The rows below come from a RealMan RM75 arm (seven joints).
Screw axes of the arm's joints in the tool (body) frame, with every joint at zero. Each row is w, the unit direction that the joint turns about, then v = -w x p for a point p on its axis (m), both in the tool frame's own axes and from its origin. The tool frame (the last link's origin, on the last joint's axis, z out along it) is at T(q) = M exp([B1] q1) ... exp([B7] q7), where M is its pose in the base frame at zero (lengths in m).
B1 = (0, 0, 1, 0, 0, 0)
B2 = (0, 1, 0, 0.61, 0, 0)
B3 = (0, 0, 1, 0, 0, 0)
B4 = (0, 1, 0, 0.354, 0, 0)
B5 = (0, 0, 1, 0, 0, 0)
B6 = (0, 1, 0, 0.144, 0, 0)
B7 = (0, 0, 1, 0, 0, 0)
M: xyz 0 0 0.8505 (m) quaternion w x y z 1 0 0 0
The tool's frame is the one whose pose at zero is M.
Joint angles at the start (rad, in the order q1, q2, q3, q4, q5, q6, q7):
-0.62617 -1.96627 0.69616 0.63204 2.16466 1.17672 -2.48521
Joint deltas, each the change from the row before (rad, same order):
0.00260 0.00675 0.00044 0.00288 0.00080 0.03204 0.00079
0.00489 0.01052 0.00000 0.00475 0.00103 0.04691 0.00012
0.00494 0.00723 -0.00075 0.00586 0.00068 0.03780 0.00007
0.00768 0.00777 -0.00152 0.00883 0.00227 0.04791 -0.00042
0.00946 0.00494 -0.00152 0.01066 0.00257 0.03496 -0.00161
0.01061 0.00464 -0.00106 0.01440 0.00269 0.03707 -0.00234
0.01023 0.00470 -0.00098 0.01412 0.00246 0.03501 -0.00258
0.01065 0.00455 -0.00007 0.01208 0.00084 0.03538 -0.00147
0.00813 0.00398 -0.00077 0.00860 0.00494 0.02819 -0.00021
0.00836 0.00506 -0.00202 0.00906 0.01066 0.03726 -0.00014
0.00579 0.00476 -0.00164 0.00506 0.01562 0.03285 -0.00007
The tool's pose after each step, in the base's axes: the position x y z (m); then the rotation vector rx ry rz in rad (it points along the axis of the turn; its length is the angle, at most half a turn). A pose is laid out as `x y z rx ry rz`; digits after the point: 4 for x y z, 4 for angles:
-0.2988 0.3946 0.0474 -1.9501 -1.8358 -0.5723
-0.2981 0.3901 0.0504 -1.9835 -1.8491 -0.5626
-0.2976 0.3862 0.0529 -2.0096 -1.8596 -0.5559
-0.2973 0.3806 0.0558 -2.0414 -1.8742 -0.5461
-0.2982 0.3756 0.0586 -2.0601 -1.8855 -0.5377
-0.2989 0.3704 0.0618 -2.0801 -1.8956 -0.5281
-0.2996 0.3653 0.0650 -2.0982 -1.9049 -0.5185
-0.3004 0.3598 0.0678 -2.1174 -1.9163 -0.5091
-0.3015 0.3552 0.0699 -2.1328 -1.9256 -0.4957
-0.3029 0.3491 0.0723 -2.1540 -1.9395 -0.4732
-0.3046 0.3435 0.0737 -2.1728 -1.9551 -0.4440

